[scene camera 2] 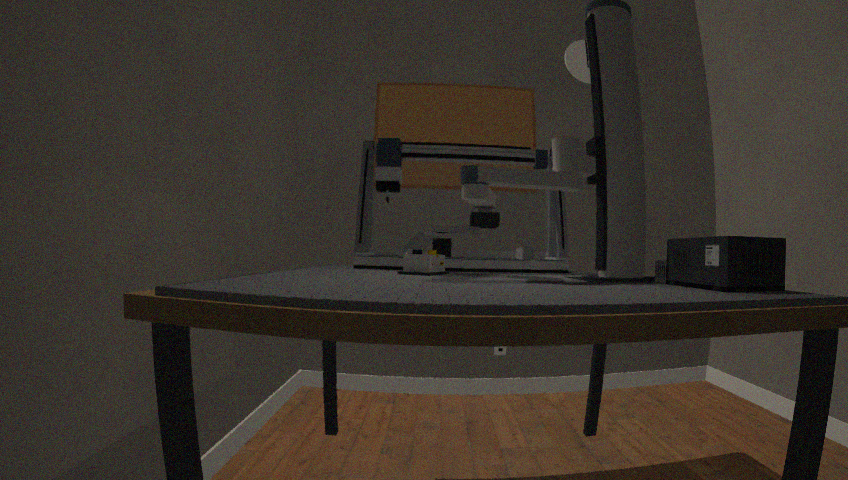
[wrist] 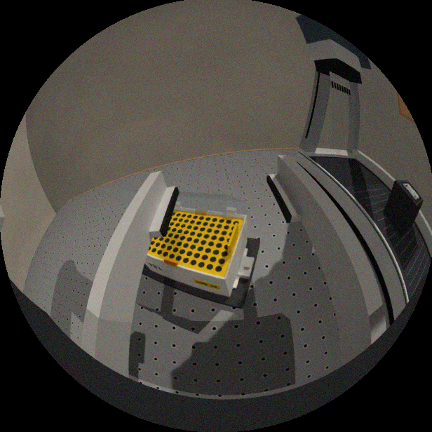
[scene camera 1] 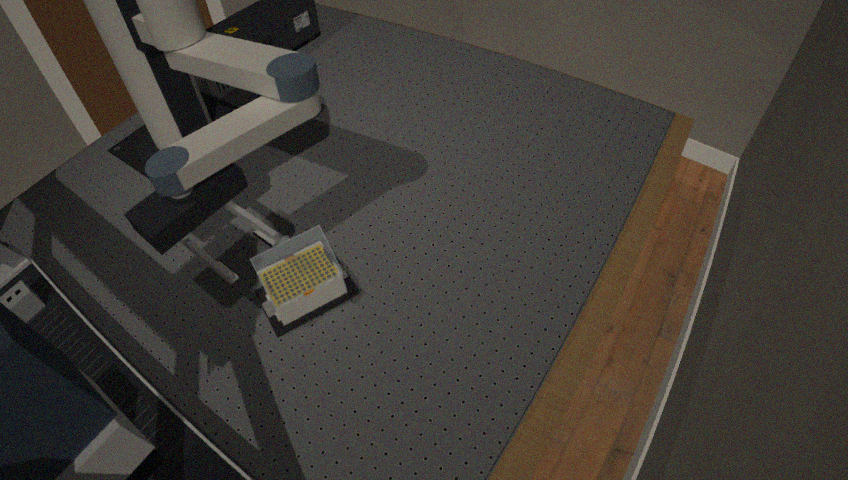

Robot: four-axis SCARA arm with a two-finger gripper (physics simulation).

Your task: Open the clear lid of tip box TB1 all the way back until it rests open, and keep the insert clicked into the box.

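Places are measured from the arm's base along level axes (x ahead, y left, z up), in metres.
Pixels of known places: gripper, fingertip midpoint: point(scene camera 2: 432, 229) point(scene camera 1: 254, 258).
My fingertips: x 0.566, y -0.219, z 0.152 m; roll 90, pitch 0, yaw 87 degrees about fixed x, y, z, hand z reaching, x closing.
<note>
For each thing: its top centre in the pictures, then the offset to it from my fingertips.
- Tip box TB1 at its top centre: point(scene camera 1: 297, 271) point(scene camera 2: 424, 252) 0.021 m ahead, 0.048 m left, 0.073 m down
- clear lid at its top centre: point(scene camera 1: 291, 252) point(scene camera 2: 421, 231) 0.034 m ahead, 0.043 m left, 0.008 m down
Tip box TB1 point(scene camera 1: 315, 302) point(scene camera 2: 422, 263) point(wrist: 192, 272) is white and sits upright on a dark base. Its yellow insert point(scene camera 1: 297, 275) point(wrist: 197, 240) with dark round holes lies level in the box top and looks seated. The clear lid point(scene camera 1: 288, 249) point(scene camera 2: 414, 240) point(wrist: 210, 201) stands raised from the box's far edge in the wrist view, the top uncovered; its exact angle is hard to tell. My gripper point(scene camera 1: 255, 258) point(wrist: 220, 172) is shut at its narrowest, a gap between its fingers and nothing in it. It is beside the lid side of the box; contact cannot be told.
A large black box point(scene camera 1: 273, 26) point(scene camera 2: 726, 261) stands near the arm's column point(scene camera 2: 618, 142). A gantry frame point(scene camera 2: 464, 153) stands behind the tip box in scene camera 2. A small black block point(wrist: 404, 202) shows at the right in the wrist view.
</note>
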